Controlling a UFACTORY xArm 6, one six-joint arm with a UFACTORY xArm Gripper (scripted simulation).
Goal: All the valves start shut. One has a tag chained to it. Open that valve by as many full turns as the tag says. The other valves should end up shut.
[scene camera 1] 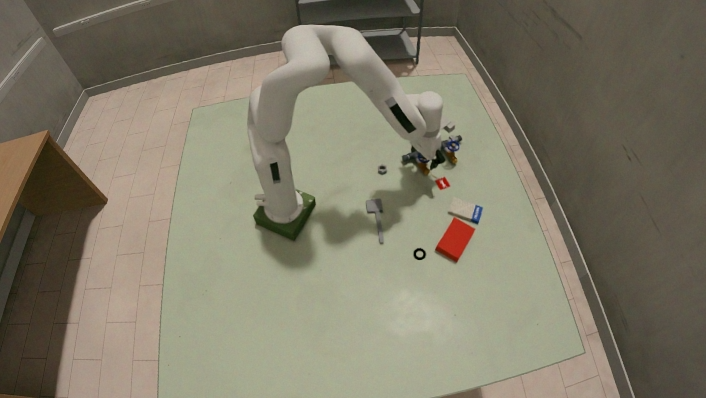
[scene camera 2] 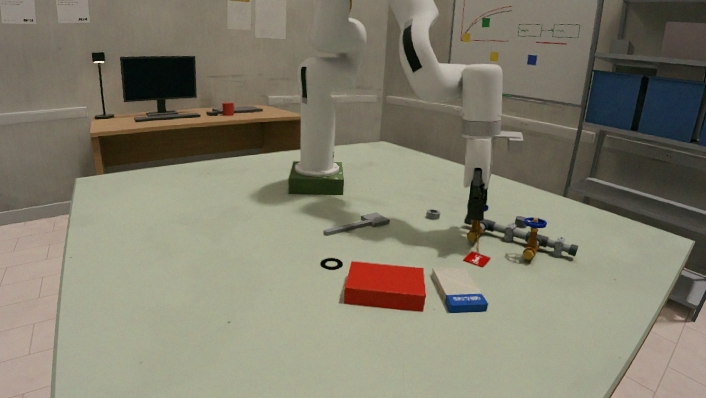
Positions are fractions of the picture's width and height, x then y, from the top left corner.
red box: scene camera 1 0.65,0.60; scene camera 2 0.52,0.71
